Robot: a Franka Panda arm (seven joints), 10 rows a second.
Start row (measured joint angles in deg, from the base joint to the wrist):
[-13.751, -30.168, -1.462, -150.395, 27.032, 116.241, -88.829]
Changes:
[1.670, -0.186, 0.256, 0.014, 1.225, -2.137, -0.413]
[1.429, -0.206, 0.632, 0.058, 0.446, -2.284, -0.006]
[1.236, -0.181, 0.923, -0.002, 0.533, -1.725, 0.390]
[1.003, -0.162, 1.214, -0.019, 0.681, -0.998, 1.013]
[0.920, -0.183, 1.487, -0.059, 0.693, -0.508, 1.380]
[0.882, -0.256, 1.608, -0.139, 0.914, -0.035, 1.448]
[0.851, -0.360, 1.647, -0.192, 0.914, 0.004, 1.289]
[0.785, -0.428, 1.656, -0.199, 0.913, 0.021, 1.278]
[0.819, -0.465, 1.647, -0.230, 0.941, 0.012, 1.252]
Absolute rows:
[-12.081, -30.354, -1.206, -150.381, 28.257, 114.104, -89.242]
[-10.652, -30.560, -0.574, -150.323, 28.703, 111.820, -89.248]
[-9.416, -30.741, 0.349, -150.325, 29.236, 110.095, -88.858]
[-8.413, -30.903, 1.563, -150.344, 29.917, 109.097, -87.845]
[-7.493, -31.086, 3.050, -150.403, 30.610, 108.589, -86.465]
[-6.611, -31.342, 4.658, -150.542, 31.524, 108.554, -85.017]
[-5.760, -31.702, 6.305, -150.734, 32.438, 108.558, -83.728]
[-4.975, -32.130, 7.961, -150.933, 33.351, 108.579, -82.450]
[-4.156, -32.595, 9.608, -151.163, 34.292, 108.591, -81.198]

